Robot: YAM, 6 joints.
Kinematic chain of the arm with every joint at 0, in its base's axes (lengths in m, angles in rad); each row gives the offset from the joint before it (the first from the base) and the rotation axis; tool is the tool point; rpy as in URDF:
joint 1: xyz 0 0 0.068 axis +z
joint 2: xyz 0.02 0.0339 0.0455 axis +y
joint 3: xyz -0.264 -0.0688 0 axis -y
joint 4: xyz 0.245 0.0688 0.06 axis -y
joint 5: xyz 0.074 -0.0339 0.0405 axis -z
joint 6: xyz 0.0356 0 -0.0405 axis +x
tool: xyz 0 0 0 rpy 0 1.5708 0
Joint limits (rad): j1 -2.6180..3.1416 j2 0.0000..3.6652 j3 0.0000..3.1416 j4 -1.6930..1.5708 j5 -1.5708..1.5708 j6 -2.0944..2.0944
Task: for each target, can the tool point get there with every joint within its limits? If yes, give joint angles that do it. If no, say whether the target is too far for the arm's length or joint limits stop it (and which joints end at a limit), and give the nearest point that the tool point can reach.
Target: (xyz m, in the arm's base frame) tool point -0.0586 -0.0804 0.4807
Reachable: yes | joints -2.0712 0.7963 1.4518 -0.8282 0.3689 1.3939
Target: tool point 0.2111 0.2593 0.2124
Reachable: yes | joints 0.9526 1.5758 0.8995 0.0658 0.6570 -0.6383
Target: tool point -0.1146 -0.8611 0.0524
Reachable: no: too far | nearest point -0.0850 -0.6386 0.0686 | short by 0.225 m
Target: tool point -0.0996 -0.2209 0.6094
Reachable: yes | joints 1.0067 0.7175 2.3684 -0.2987 1.2600 1.4383
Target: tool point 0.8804 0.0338 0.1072
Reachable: no: too far | nearest point 0.6453 0.0248 0.1089 | short by 0.235 m
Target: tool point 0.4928 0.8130 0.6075
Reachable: no: too far | nearest point 0.2969 0.4898 0.4069 | short by 0.428 m
